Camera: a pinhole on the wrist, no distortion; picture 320 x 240 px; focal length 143.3 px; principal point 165.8 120.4 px. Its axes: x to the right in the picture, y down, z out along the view. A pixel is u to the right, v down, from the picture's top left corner.
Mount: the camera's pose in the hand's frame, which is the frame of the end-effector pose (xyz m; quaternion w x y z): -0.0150 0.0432 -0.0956 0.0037 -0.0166 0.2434 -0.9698
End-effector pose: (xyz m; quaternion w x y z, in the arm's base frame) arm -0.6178 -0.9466 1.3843 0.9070 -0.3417 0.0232 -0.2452
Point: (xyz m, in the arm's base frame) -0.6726 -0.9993 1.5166
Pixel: 166 178
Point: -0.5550 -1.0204 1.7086
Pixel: 120 152
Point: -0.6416 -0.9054 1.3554
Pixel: 219 59
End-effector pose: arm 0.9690 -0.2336 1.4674 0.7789 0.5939 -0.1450 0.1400
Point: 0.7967 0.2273 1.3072
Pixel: behind the camera
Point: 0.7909 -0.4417 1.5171
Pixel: 245 32
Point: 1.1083 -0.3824 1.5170
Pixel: 86 102
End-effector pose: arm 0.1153 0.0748 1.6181 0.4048 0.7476 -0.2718 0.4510
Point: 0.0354 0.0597 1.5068
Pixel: outside the picture
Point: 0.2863 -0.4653 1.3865
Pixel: 193 36
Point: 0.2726 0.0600 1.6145
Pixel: 121 153
